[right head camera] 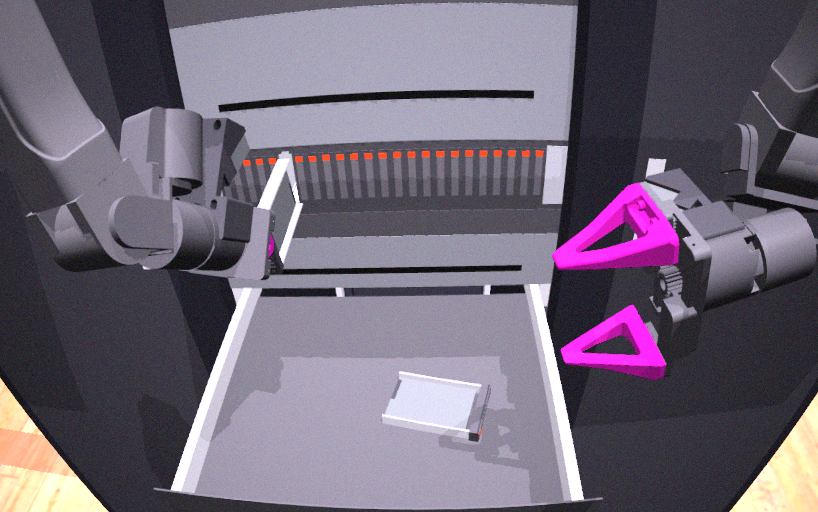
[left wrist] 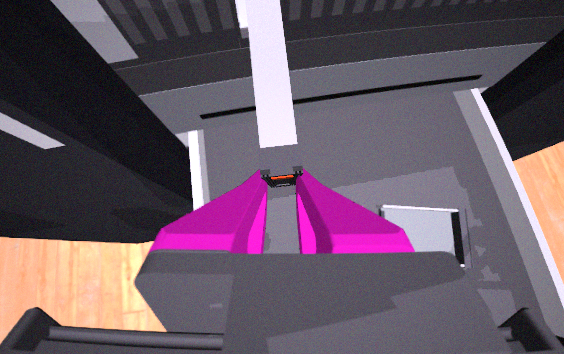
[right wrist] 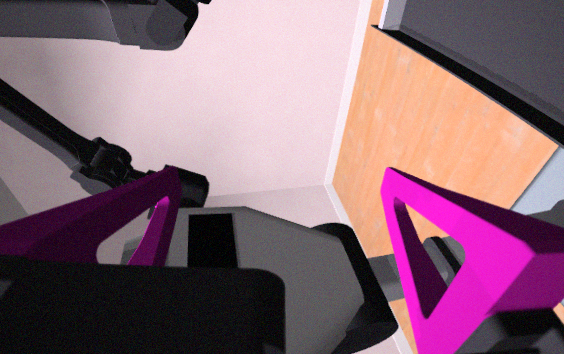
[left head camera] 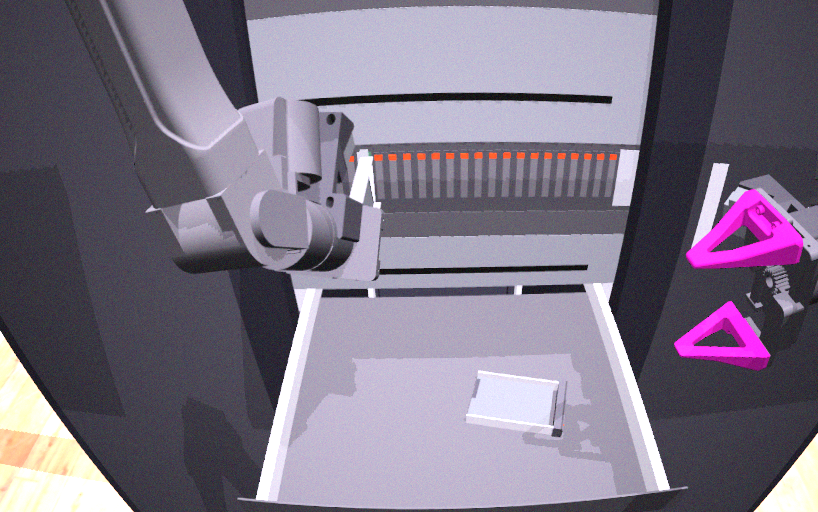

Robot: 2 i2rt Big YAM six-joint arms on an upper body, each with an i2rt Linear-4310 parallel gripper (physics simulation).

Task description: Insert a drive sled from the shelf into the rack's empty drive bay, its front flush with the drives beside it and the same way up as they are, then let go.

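Places are measured from the left arm's base along level axes (x ahead, y left, z up), in centimetres.
Pixels of known places: left gripper, between the fingertips: [right head camera: 265,246] [left wrist: 281,177] [left head camera: 355,245]; right gripper, between the fingertips: [right head camera: 559,313] [right wrist: 281,178] [left head camera: 683,309].
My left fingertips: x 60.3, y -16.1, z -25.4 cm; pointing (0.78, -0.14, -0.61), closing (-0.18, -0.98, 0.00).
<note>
For each thing: its top centre in the pictures, then the offset to it from my left fingertips. "pt": a spot on its surface instead. Level surfaces: height alone.
- drive sled, centre of its top: [left wrist: 267,6] [left head camera: 360,176] [right head camera: 271,178] dy -0.4, dx +5.6, dz +5.5 cm
- rack's drive row, a spot on its surface: [right head camera: 404,176] [left head camera: 484,177] pt dy -15.0, dx +13.6, dz +0.9 cm
- second sled, centre of its top: [right head camera: 437,400] [left head camera: 519,398] [left wrist: 428,235] dy -18.7, dx -5.8, dz -19.1 cm
- pulled-out shelf, height of its surface: dz -17.6 cm
My left gripper [left wrist: 281,177] is shut on the dark front end of a drive sled [left head camera: 362,176] [right head camera: 289,238] [left wrist: 275,95], which stands on edge and points at the rack's drive row [left head camera: 493,178] [right head camera: 404,176]. The fingers are mostly hidden by the wrist in the head views. The sled's far end overlaps the empty bay's place in the right head view; whether it has entered the bay cannot be told. My right gripper [left head camera: 683,301] [right head camera: 560,306] [right wrist: 281,178] is open and empty, right of the shelf. A second sled [left head camera: 513,399] [right head camera: 433,402] [left wrist: 422,230] lies flat on the shelf.
The pulled-out shelf [left head camera: 288,392] [right head camera: 557,386] has raised white side rails and sits below the drive row. Dark rack posts [left head camera: 658,150] [right head camera: 597,150] stand at both sides. The left forearm and wrist cover the left end of the row in the left head view.
</note>
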